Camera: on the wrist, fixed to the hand. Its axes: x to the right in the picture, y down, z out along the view.
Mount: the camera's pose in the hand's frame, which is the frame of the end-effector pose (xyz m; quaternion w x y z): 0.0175 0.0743 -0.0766 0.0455 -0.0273 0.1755 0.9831
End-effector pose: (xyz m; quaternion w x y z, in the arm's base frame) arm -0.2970 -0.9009 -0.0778 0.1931 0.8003 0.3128 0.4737
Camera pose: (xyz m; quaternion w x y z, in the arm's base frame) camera -0.3345 -0.9422 0.0148 0.4899 -0.2555 0.7515 -0.3604
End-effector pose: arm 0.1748 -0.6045 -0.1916 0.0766 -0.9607 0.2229 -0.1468
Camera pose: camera 0.1354 -0.6847 -0.1307 0.0825 0.1991 0.9720 -0.0939
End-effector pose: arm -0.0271 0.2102 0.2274 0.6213 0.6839 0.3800 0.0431
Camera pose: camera -0.0208 0.2873 0.3029 0.0621 -0.3802 0.5472 -0.7431
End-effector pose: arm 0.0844 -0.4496 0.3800 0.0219 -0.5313 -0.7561 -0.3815
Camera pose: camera 0.1092 -0.4711 0.4830 0.4942 -0.7011 0.5022 -0.1097
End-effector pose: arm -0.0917 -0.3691 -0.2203 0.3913 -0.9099 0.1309 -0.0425
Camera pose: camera -0.1039 -0.4765 -0.2216 0.0118 0.0841 0.9703 0.2266
